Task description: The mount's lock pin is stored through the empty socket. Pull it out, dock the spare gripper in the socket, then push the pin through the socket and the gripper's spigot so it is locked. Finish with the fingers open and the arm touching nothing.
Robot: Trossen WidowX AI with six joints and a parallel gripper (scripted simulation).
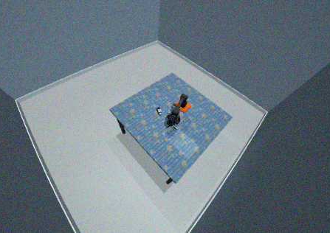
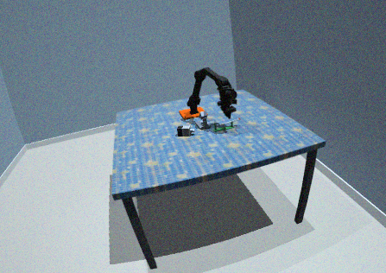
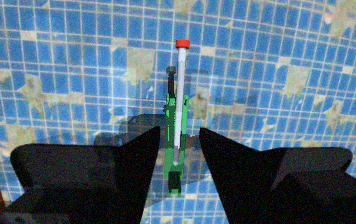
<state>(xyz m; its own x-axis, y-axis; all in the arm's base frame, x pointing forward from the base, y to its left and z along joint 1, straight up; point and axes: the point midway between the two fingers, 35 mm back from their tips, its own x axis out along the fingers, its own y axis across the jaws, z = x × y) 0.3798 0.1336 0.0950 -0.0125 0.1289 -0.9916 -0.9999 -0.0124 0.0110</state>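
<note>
Now: the green piece 5 cm below my gripper tip and 4 cm to the right of it. The rest, counted from my gripper tip: spare gripper 29 cm to the right, 5 cm below, 3 cm behind; gripper socket 14 cm to the right, 10 cm behind, 2 cm below.
</note>
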